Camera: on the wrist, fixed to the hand. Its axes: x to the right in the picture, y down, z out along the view.
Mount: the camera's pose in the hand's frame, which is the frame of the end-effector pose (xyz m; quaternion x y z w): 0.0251 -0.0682 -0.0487 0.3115 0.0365 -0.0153 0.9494
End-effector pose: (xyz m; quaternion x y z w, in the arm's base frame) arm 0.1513 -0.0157 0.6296 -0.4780 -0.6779 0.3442 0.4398
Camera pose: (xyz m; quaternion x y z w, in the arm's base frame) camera 0.1689 -0.0105 0.7151 -0.3190 -0.5277 0.5138 0.5965
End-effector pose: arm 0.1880 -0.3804 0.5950 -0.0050 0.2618 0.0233 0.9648
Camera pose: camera 0.1883 -0.4485 0.5401 0.2909 0.2910 -0.0744 0.9084
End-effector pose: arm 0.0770 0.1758 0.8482 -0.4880 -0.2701 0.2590 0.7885
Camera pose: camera 0.1380 0.1354 0.8962 -0.2230 -0.1545 0.3002 0.9145
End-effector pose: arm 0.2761 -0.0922 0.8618 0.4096 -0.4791 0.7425 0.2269
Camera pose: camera 0.2927 -0.0200 0.9084 0.4398 -0.2090 0.8656 0.1167
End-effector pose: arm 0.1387 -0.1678 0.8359 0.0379 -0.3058 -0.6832 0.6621
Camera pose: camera 0.0978 -0.2133 0.7734 0.2718 -0.4784 -0.5621 0.6175
